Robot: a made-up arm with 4 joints.
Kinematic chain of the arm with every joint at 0, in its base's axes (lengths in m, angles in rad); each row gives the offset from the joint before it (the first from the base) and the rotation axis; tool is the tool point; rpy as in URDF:
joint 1: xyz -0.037 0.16 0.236 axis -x
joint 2: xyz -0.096 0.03 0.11 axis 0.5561 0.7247 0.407
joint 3: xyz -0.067 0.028 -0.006 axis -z
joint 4: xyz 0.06 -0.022 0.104 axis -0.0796 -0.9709 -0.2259
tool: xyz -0.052 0.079 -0.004 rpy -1.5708 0 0
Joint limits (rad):
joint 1: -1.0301..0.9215
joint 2: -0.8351..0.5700
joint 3: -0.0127..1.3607
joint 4: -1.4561..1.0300
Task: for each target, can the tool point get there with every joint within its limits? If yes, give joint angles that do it. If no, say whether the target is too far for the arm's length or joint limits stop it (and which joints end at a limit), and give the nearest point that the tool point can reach.
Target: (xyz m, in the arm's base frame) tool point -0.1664 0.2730 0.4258
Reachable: yes | joints 0.0057 -0.2367 0.6798 -0.0236
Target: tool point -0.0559 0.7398 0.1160
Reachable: no: too far | nearest point -0.2033 0.4299 0.2379 | short by 0.364 m
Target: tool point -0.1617 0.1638 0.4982
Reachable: yes | joints -0.3213 0.1233 0.5193 -0.6133
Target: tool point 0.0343 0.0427 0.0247
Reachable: no: joint limits stop it (at a limit: joint 1, joint 2, joint 3, joint 4) | nearest point -0.1029 0.0331 0.3192 | short by 0.325 m
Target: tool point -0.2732 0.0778 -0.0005
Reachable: no: joint limits stop it (at a limit: joint 1, joint 2, joint 3) | nearest point -0.1717 0.3390 0.1792 | short by 0.333 m
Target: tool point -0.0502 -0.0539 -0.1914
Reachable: no: too far | nearest point -0.1029 0.0331 0.3192 | short by 0.521 m
